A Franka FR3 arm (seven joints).
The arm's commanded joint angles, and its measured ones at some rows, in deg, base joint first. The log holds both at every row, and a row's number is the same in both.
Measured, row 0:
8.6 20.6 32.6 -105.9 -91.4 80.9 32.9
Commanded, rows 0 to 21:
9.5 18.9 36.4 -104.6 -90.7 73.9 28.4
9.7 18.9 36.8 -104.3 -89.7 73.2 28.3
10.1 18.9 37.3 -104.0 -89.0 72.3 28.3
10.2 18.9 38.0 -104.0 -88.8 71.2 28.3
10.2 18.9 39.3 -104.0 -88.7 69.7 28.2
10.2 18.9 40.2 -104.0 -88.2 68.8 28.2
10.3 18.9 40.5 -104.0 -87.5 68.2 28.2
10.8 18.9 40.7 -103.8 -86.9 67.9 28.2
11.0 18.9 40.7 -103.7 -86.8 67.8 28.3
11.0 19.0 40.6 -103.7 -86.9 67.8 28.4
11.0 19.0 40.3 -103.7 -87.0 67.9 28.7
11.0 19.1 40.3 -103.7 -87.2 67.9 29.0
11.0 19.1 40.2 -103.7 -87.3 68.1 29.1
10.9 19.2 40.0 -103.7 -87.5 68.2 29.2
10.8 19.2 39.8 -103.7 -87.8 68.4 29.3
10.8 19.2 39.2 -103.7 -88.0 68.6 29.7
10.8 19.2 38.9 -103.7 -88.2 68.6 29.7
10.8 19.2 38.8 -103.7 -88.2 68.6 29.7
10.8 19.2 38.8 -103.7 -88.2 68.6 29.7
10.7 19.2 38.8 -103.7 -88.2 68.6 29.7
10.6 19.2 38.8 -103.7 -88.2 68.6 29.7
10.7 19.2 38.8 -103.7 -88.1 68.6 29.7
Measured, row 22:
10.9 20.2 38.5 -103.7 -88.0 69.4 31.4
